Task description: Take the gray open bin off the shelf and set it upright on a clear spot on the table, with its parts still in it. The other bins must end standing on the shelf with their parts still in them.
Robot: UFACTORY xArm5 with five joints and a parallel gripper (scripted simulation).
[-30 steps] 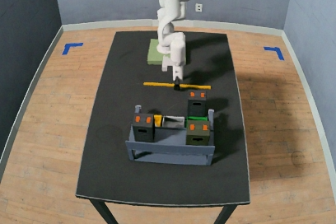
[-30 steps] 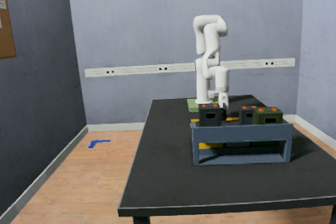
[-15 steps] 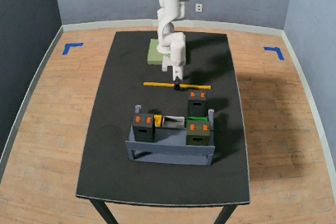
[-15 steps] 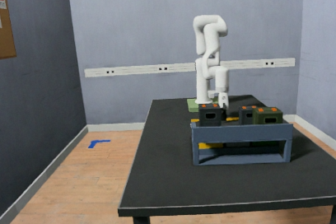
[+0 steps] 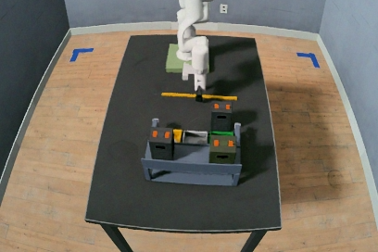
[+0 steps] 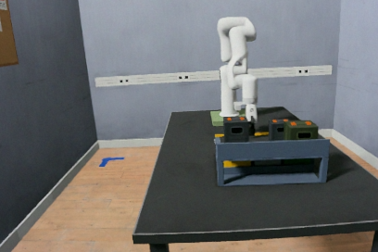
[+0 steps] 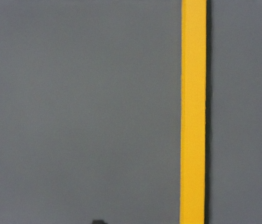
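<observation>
Now: hand 20 mm above the yellow bar. Round my hand: green bin (340 mm ahead, 110 mm to the left, 20 mm above); gray open bin (340 mm ahead, 20 mm above); yellow bin (340 mm ahead, 110 mm to the right, 20 mm above).
</observation>
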